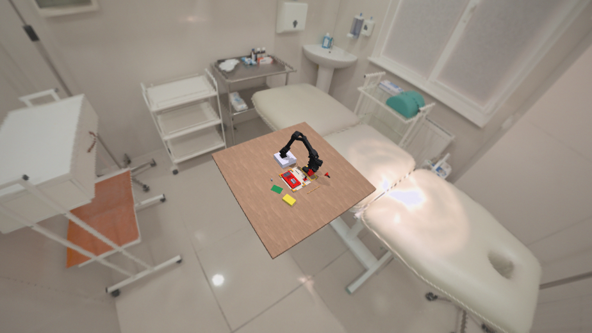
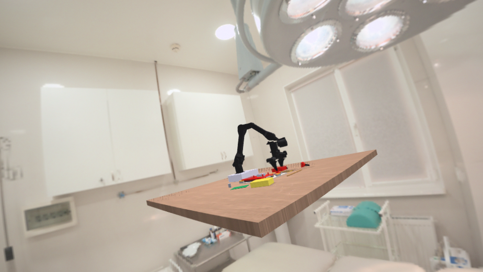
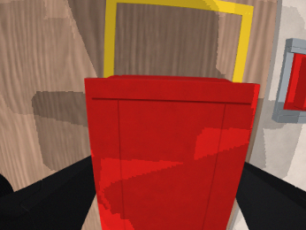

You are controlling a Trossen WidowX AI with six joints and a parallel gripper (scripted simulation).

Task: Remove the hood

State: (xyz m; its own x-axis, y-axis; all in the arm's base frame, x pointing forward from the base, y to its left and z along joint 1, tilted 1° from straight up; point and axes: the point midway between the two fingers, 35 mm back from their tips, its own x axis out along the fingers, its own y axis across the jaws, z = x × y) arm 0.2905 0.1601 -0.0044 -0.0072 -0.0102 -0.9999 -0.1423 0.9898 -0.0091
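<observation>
Right now my gripper tip is 6 cm short of the black axle, 9 cm to the left of it and 1 cm below it. The rest, counted from my gripper tip: white wheel: 8 cm behind, 14 cm to the left, 2 cm below; red hood: 1 cm above; green plate: 4 cm ahead, 40 cm to the right, 2 cm below.
</observation>
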